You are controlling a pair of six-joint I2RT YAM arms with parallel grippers.
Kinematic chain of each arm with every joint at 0, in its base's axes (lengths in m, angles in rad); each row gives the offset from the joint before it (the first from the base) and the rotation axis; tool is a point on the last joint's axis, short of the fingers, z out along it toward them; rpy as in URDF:
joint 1: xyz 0 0 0.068 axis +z
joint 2: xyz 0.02 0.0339 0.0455 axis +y
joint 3: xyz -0.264 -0.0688 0 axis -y
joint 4: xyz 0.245 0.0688 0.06 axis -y
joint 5: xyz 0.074 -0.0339 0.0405 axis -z
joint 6: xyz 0.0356 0 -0.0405 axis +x
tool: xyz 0 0 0 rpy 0 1.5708 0
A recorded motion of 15 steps. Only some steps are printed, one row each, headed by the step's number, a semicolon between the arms.
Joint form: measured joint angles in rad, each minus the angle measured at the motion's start. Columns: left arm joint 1, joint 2, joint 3, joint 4, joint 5, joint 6; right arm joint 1, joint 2, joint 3, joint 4, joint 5, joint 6.
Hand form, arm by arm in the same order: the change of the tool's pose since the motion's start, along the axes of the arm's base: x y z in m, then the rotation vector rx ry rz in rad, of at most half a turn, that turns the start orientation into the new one. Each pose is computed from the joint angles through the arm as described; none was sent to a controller.
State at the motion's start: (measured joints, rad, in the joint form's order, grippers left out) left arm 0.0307 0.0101 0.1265 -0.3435 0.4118 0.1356; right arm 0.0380 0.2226 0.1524 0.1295 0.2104 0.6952
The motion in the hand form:
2: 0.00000 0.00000 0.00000 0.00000 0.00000 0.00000; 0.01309 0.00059 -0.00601 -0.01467 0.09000 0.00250
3: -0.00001 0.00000 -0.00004 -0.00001 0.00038 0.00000; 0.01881 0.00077 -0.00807 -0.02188 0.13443 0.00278
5: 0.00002 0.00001 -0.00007 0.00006 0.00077 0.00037; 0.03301 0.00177 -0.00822 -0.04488 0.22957 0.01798
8: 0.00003 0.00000 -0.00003 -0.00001 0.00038 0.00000; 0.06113 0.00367 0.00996 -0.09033 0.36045 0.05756
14: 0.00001 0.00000 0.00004 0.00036 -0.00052 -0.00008; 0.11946 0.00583 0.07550 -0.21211 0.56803 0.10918
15: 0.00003 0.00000 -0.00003 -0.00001 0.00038 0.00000; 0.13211 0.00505 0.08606 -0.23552 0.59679 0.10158
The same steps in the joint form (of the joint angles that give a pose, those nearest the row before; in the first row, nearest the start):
2: 0.0000 0.0000 0.0000 0.0000 0.0000 0.0000; 0.0000 0.1293 0.0130 0.0282 -0.0027 -0.0114
3: 0.0000 0.0000 0.0000 -0.0004 0.0000 0.0000; -0.0004 0.1865 0.0252 0.0298 -0.0030 -0.0172
5: 0.0000 0.0004 0.0000 -0.0004 -0.0004 0.0000; -0.0004 0.3193 0.0732 0.0225 -0.0164 -0.0378
8: 0.0000 0.0004 0.0000 0.0001 0.0000 0.0000; -0.0023 0.5226 0.2312 -0.0568 -0.0504 -0.0843
14: 0.0000 0.0000 0.0000 0.0004 0.0000 0.0004; -0.0050 0.8347 0.6787 -0.3845 -0.0706 -0.2117
15: 0.0000 0.0004 0.0000 0.0001 0.0000 0.0000; -0.0080 0.8949 0.7607 -0.4307 -0.0584 -0.2342

